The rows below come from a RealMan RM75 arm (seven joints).
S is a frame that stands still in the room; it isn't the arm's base.
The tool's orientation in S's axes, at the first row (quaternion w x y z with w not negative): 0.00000 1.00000 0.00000 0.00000
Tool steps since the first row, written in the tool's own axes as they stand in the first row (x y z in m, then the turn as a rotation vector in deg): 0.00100 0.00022 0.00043 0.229 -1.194 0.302; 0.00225 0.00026 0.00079 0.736 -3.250 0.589; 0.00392 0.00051 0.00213 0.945 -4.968 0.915; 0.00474 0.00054 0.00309 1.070 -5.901 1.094; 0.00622 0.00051 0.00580 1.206 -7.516 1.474; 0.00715 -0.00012 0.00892 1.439 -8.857 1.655; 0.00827 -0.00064 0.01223 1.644 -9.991 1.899; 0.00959 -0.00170 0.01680 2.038 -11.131 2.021; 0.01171 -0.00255 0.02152 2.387 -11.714 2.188; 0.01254 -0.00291 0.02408 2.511 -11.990 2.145
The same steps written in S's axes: 0.00100 -0.00022 -0.00043 0.229 1.194 -0.302; 0.00225 -0.00026 -0.00079 0.736 3.250 -0.589; 0.00392 -0.00051 -0.00213 0.945 4.968 -0.915; 0.00474 -0.00054 -0.00309 1.070 5.901 -1.094; 0.00622 -0.00051 -0.00580 1.206 7.516 -1.474; 0.00715 0.00012 -0.00892 1.439 8.857 -1.655; 0.00827 0.00064 -0.01223 1.644 9.991 -1.899; 0.00959 0.00170 -0.01680 2.038 11.131 -2.021; 0.01171 0.00255 -0.02152 2.387 11.714 -2.188; 0.01254 0.00291 -0.02408 2.511 11.990 -2.145
